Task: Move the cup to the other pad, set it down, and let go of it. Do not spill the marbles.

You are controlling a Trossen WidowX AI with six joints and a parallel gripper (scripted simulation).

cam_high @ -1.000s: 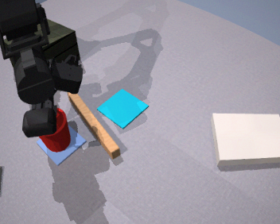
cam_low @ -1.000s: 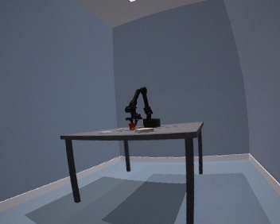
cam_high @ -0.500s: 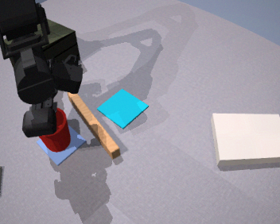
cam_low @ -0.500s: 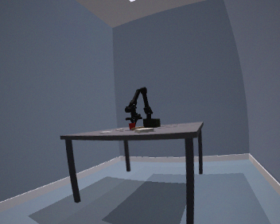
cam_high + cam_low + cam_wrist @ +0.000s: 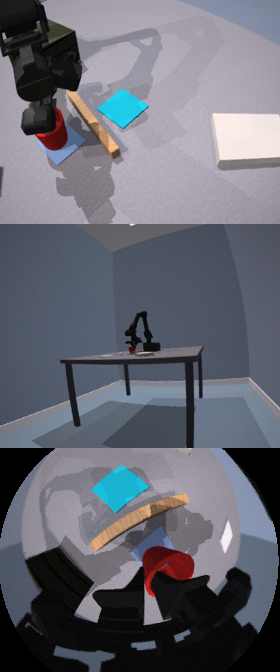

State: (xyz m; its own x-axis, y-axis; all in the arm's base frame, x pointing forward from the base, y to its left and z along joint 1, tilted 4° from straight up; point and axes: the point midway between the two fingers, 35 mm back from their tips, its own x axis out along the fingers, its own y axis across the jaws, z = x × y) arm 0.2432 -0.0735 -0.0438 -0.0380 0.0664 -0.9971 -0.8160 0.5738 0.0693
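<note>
My gripper tip is now 150 mm to the right of the cyan pad, 60 mm short of it and 50 mm above it. From my gripper tip the other things lie so: wooden bar: 70 mm to the left, 50 mm ahead, 40 mm below; red cup: 20 mm to the right, 20 mm ahead; pale blue pad: 50 mm below, 30 mm ahead, 10 mm to the right.
</note>
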